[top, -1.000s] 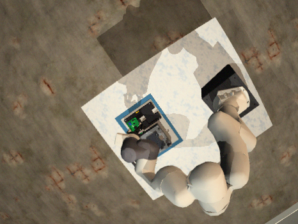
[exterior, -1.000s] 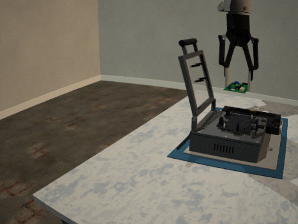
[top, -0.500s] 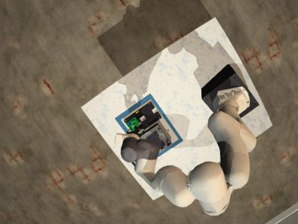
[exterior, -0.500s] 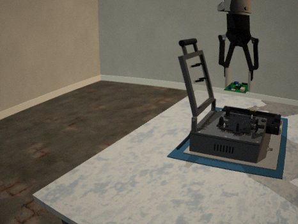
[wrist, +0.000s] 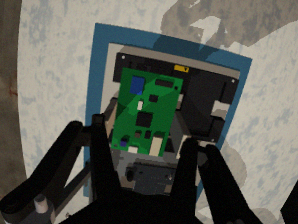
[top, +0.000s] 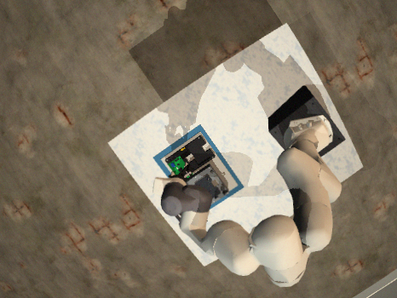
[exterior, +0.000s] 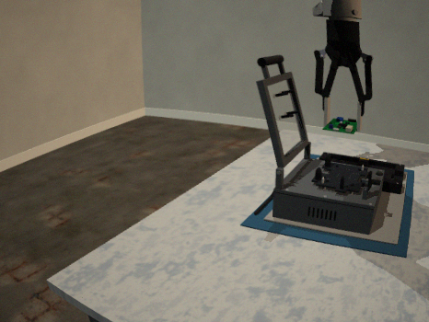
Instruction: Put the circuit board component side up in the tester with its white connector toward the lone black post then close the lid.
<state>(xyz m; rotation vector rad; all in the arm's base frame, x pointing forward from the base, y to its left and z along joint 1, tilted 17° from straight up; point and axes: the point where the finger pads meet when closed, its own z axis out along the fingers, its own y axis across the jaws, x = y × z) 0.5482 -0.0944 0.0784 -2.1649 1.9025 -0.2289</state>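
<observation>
Right now the green circuit board is 20 mm below my hand. Round my hand: tester nest 60 mm behind, 170 mm to the left, 70 mm below; then tester lid 60 mm ahead, 180 mm to the left, 40 mm above.
</observation>
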